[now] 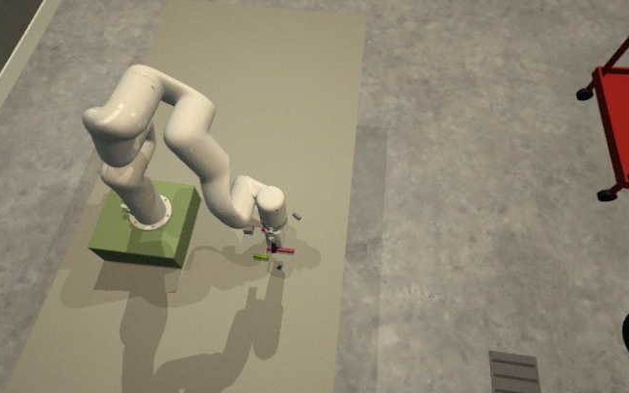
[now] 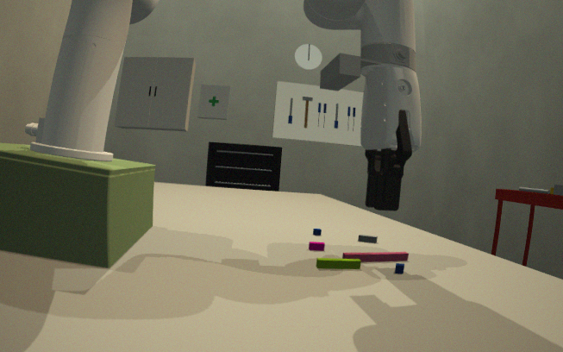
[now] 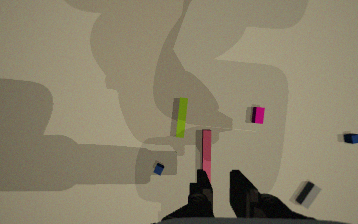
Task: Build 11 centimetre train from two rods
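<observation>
The pink rod is 80 mm below my hand. From my hand the other things lie so: grey rod 20 mm ahead, 130 mm to the left, 80 mm below; then magenta rod 70 mm behind, 60 mm to the left, 80 mm below; then lime rod 60 mm behind, 40 mm to the right, 80 mm below.
</observation>
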